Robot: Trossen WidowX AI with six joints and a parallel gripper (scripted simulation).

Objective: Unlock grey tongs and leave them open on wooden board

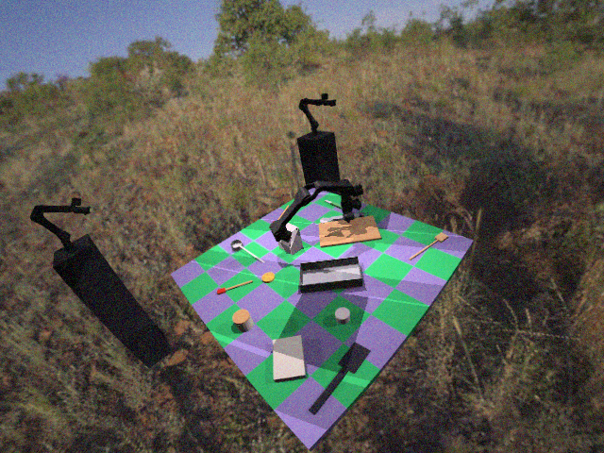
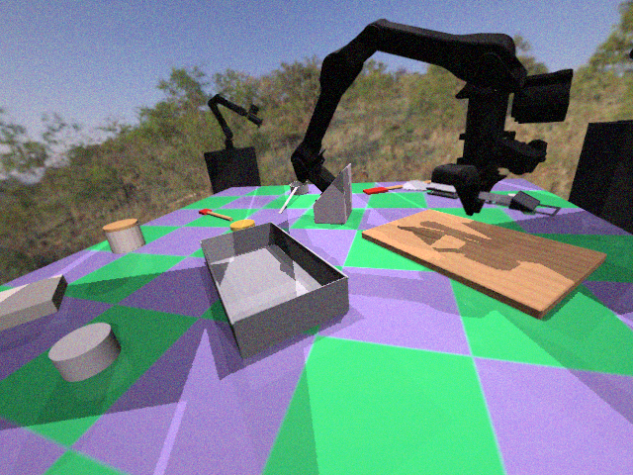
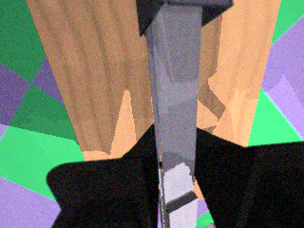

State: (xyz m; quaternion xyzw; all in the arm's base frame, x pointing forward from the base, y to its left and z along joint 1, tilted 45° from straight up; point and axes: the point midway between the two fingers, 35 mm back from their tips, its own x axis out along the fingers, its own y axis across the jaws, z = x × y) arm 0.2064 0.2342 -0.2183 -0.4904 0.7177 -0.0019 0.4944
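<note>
Now: gripper tip 60 mm above the wooden board and 10 mm to the left of it. The rest, counted from my gripper tip: cork-lidded jar (830 mm to the right, 50 mm ahead, 40 mm below); then white cylinder (520 mm to the right, 370 mm ahead, 50 mm below); then roasting tin (370 mm to the right, 170 mm ahead, 40 mm below).
</note>
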